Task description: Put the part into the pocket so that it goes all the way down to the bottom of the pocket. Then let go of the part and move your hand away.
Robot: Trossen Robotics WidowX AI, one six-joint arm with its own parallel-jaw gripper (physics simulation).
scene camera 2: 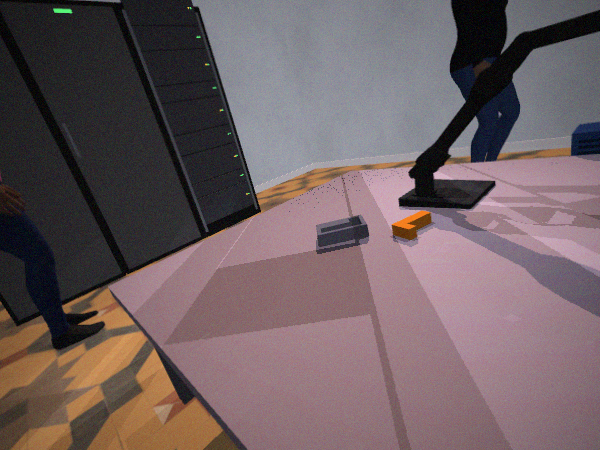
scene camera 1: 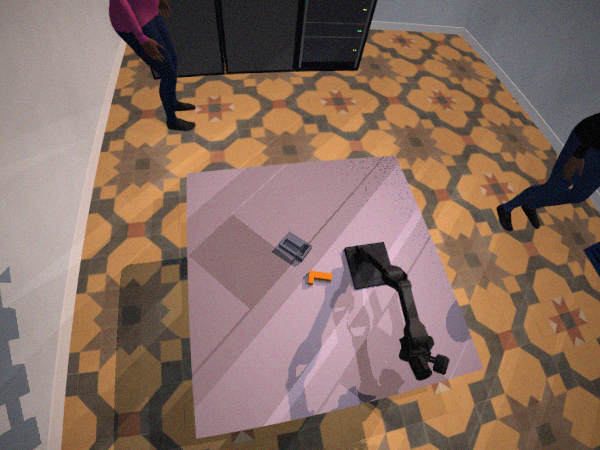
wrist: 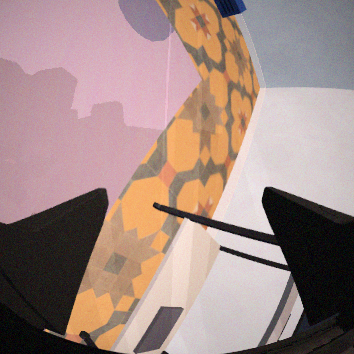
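Note:
The orange L-shaped part lies flat on the table, between the pocket block and the arm's base and apart from both. The grey block with the pocket sits on the table, and its recess faces up with no part in it. My gripper is open and empty. It is raised near the table's front right corner in the first scene view, far from the part and the block. The gripper does not show in the second scene view. The part and the block do not show in the wrist view.
The arm's black base plate stands on the pink table, right of the part. Shadows cross the table top. Dark cabinets and two people stand beyond the table. A blue box is at the far right.

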